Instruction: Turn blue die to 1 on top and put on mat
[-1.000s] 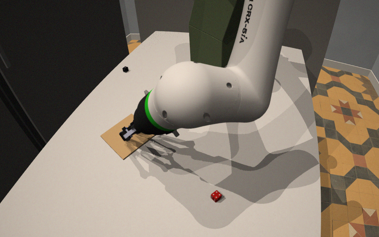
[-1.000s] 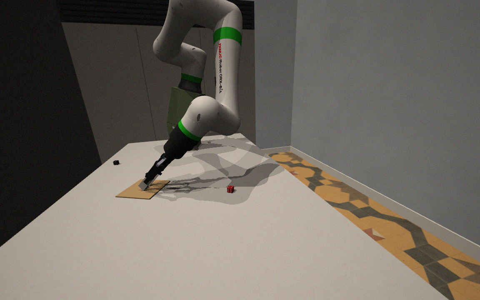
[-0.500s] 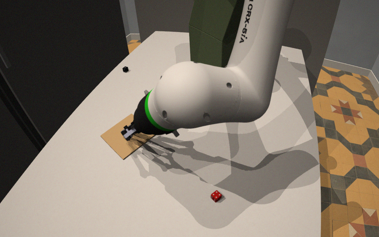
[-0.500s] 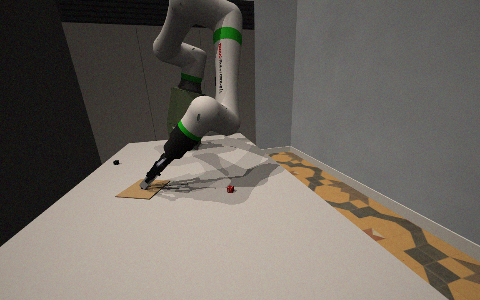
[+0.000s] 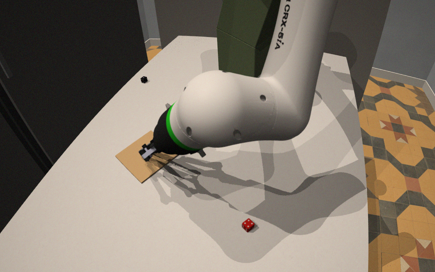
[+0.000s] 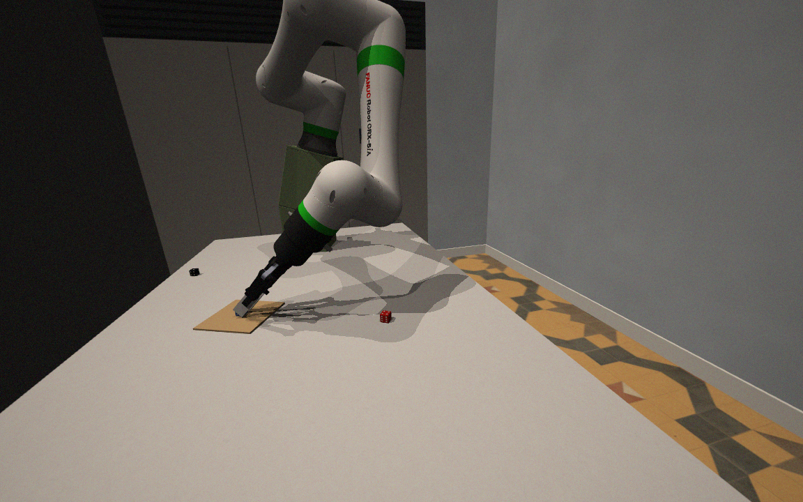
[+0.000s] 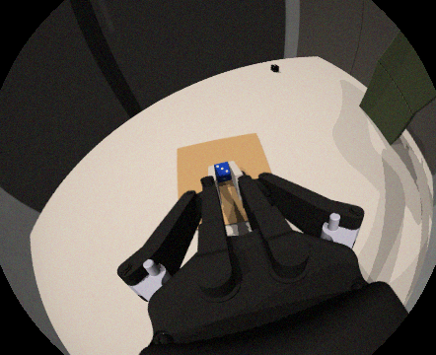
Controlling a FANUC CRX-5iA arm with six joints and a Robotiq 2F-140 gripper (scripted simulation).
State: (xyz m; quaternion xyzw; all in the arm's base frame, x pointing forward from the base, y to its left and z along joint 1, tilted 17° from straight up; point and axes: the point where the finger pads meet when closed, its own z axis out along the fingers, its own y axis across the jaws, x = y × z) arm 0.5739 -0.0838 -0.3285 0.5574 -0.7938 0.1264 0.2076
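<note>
The mat lies 40 mm below my hand, 20 mm to the right of it and 10 mm behind it. From my hand the other things lie so: blue die 20 mm to the right, 20 mm below, 10 mm behind; red die 300 mm to the left, 110 mm ahead, 30 mm below; black die 350 mm behind, 250 mm to the right, 30 mm below.
</note>
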